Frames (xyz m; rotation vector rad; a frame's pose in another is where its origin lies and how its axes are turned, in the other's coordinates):
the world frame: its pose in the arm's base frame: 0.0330 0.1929 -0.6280 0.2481 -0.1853 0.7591
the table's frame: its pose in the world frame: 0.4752 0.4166 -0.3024 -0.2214 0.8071 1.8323
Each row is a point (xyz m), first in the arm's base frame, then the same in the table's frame.
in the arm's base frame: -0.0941 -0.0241 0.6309
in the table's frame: -0.8519 1.0644 0.9261
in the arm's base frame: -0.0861 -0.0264 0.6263
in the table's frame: -0.8569 1.0615 0.9186
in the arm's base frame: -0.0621 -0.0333 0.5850
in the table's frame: -0.8592 1.0487 0.8721
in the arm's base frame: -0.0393 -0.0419 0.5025
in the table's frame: -0.8418 1.0319 0.7895
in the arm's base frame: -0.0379 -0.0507 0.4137
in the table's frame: -0.8048 1.0255 0.7085
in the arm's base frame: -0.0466 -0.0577 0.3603
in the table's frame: -0.7758 1.0281 0.6624
